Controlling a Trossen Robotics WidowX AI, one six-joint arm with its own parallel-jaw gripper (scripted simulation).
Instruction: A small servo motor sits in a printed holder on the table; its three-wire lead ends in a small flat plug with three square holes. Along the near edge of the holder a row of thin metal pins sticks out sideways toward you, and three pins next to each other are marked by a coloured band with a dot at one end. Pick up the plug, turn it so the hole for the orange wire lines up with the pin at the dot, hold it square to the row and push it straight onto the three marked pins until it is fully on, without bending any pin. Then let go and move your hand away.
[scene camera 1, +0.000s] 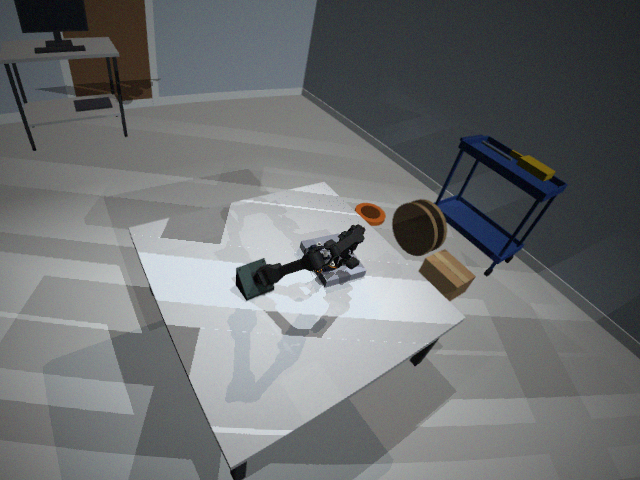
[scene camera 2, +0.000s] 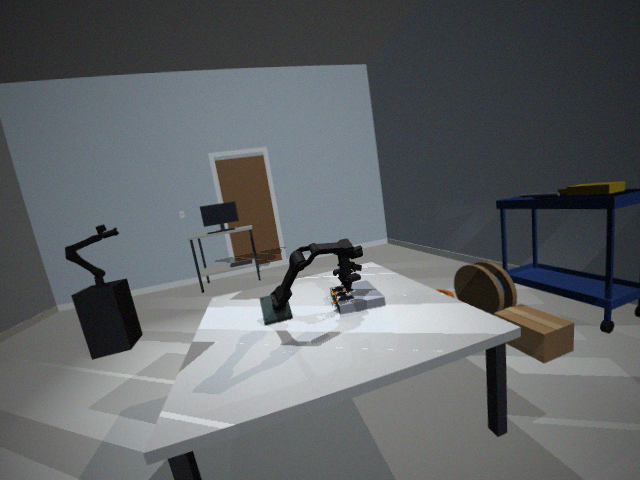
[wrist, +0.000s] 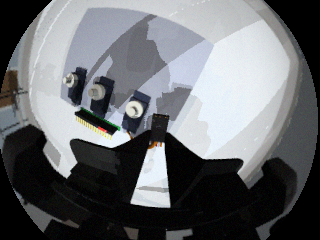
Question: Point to a grey printed holder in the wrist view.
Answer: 147, 53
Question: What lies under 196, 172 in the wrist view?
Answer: The gripper.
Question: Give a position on a grey printed holder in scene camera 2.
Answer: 366, 296
